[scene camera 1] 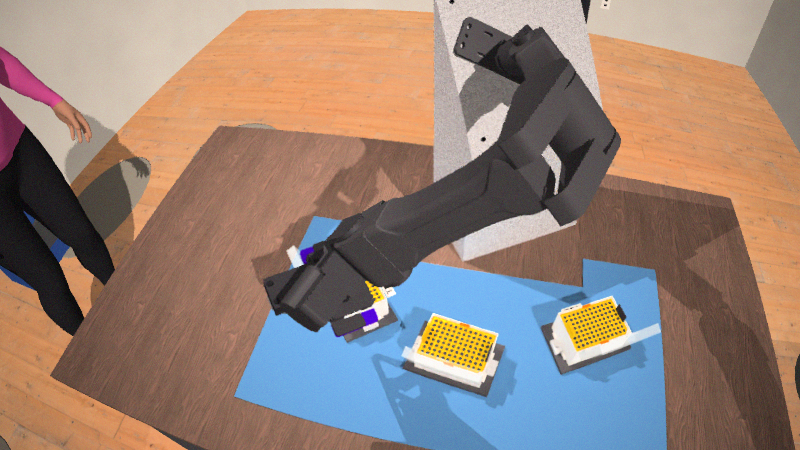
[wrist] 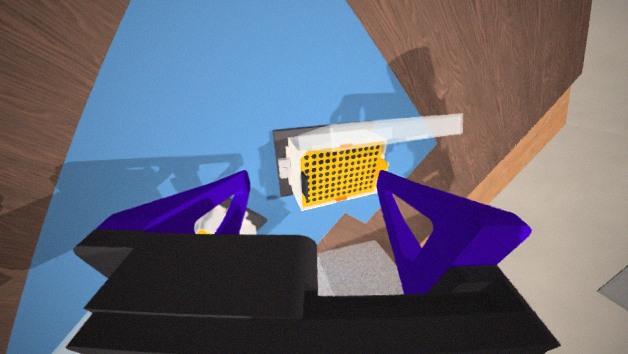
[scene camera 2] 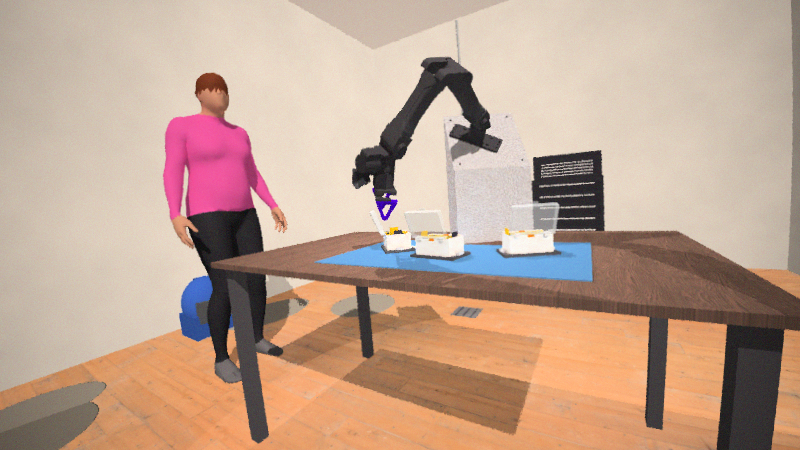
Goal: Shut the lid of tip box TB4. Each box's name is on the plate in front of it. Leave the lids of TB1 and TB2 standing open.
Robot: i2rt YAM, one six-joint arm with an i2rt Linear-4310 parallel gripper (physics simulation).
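Places are measured from the arm's base along level axes (x left, y back, z up), in centimetres.
Where they show: gripper, between the fingertips: [wrist: 313, 177] [scene camera 2: 382, 214]; arm's base, origin of its link: [scene camera 1: 510, 59] [scene camera 2: 475, 138].
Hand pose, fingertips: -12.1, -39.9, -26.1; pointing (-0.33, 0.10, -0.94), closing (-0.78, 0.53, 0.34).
Note:
Each offset is from my fingertips to the top centre of the thing, as dx, dy, dz. Level surfaces: height alone.
Tip box TB4 @(-2.2, +8.9, -6.7) [scene camera 1: 381, 307] [scene camera 2: 397, 241] [wrist: 342, 176] is the left box, white with a yellow rack; the arm covers much of it in scene camera 1. Its clear lid @(-6.6, +2.4, +2.0) [scene camera 1: 293, 256] [scene camera 2: 378, 222] [wrist: 425, 127] stands open, leaning outward. My gripper [scene camera 1: 337, 286] [scene camera 2: 386, 216] [wrist: 313, 177] is open and empty, pointing down above TB4, with the purple fingertips apart. In the wrist view, one finger appears beside the box's hinge side, the other beyond its latch side. The lid appears upright and apart from the fingers in scene camera 2.
The middle tip box @(+19.3, +6.7, -6.7) [scene camera 1: 457, 342] [scene camera 2: 440, 246] and the right tip box @(+39.8, +20.6, -6.7) [scene camera 1: 595, 324] [scene camera 2: 527, 244] have lids standing open; their name plates cannot be read. All boxes are on the blue mat @(dz -13.3) [scene camera 1: 313, 369] [scene camera 2: 570, 265] [wrist: 200, 65]. A grey pedestal [scene camera 1: 449, 223] [scene camera 2: 486, 195] stands behind. A person stands left of the table.

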